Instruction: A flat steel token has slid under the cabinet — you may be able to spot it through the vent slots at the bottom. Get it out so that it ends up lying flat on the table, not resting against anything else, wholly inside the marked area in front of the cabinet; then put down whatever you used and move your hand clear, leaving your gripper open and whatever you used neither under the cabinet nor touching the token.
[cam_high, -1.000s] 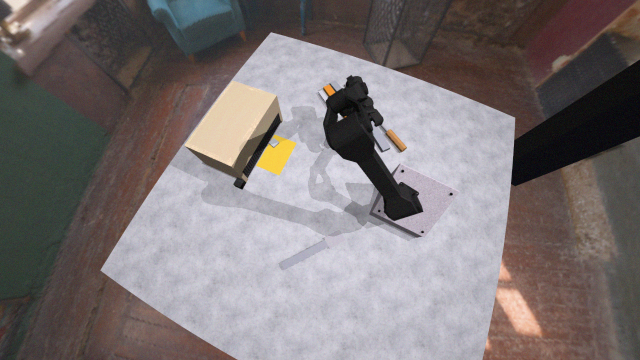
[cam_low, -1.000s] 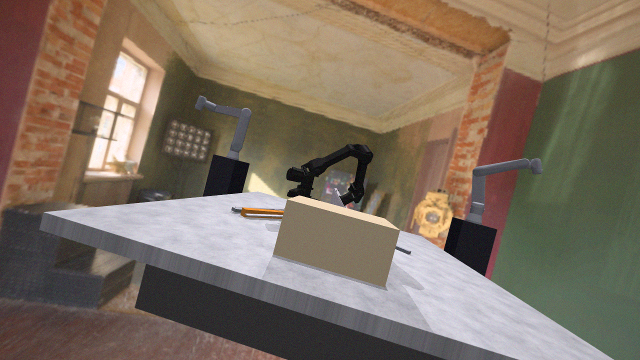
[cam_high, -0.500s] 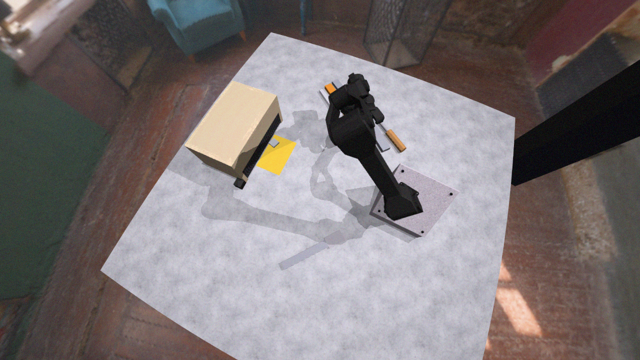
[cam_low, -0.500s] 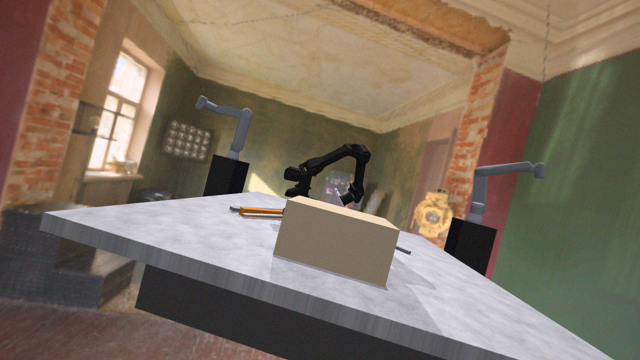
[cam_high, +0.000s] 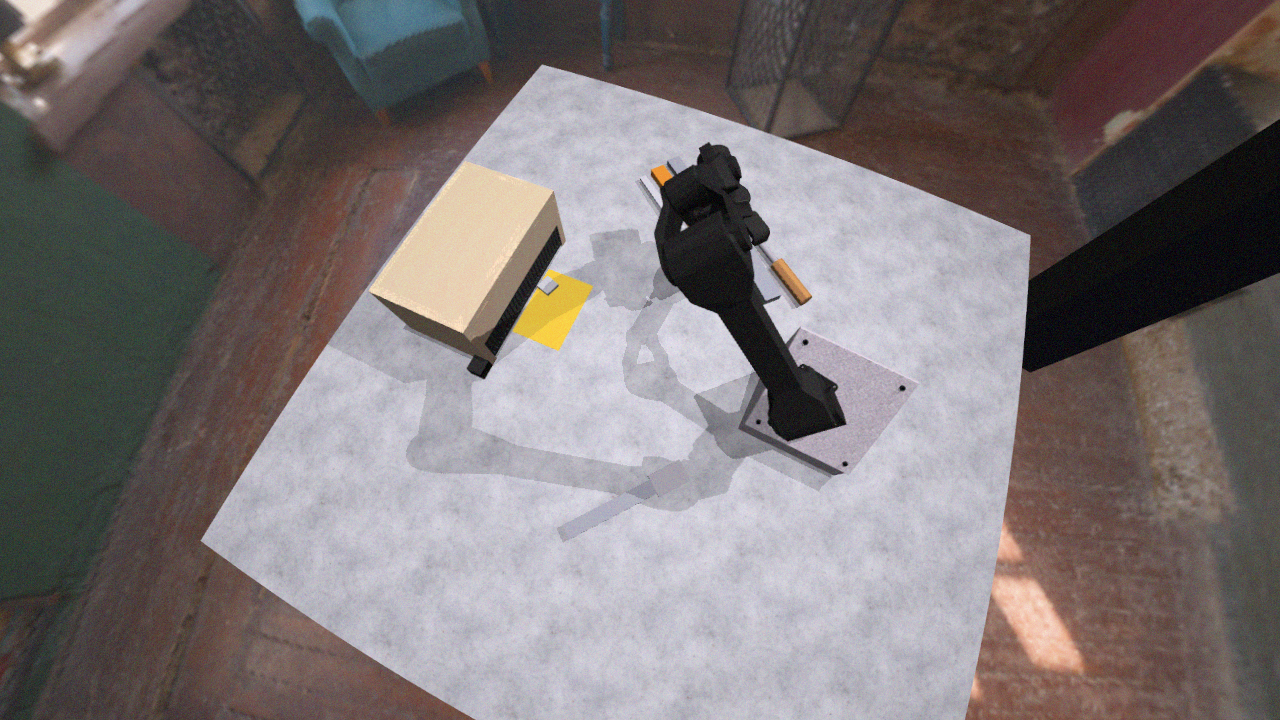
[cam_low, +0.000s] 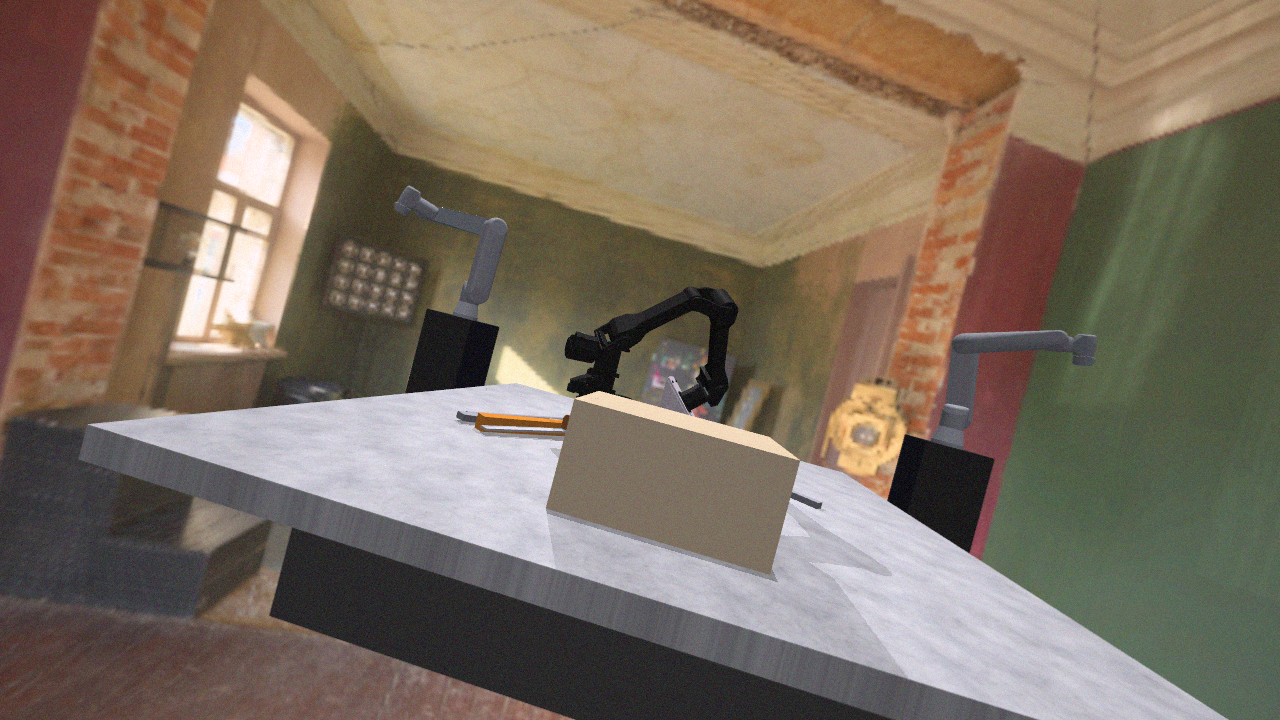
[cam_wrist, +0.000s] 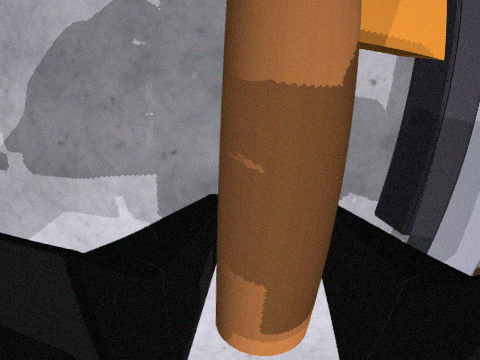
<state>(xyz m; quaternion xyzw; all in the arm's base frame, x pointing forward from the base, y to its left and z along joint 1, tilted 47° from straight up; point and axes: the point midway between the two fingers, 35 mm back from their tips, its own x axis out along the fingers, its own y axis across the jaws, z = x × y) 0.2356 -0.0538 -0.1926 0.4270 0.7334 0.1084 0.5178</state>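
Now: gripper tip 100 mm to the left of the black-handled tool, 40 mm short of it and 10 mm above it. The rest, counted from my gripper tip: flat grey token 260 mm ahead, 190 mm to the left, 20 mm below; grey bar 70 mm behind, 60 mm to the right, 20 mm below; orange bar 130 mm ahead, 110 mm to the right, 10 mm below.
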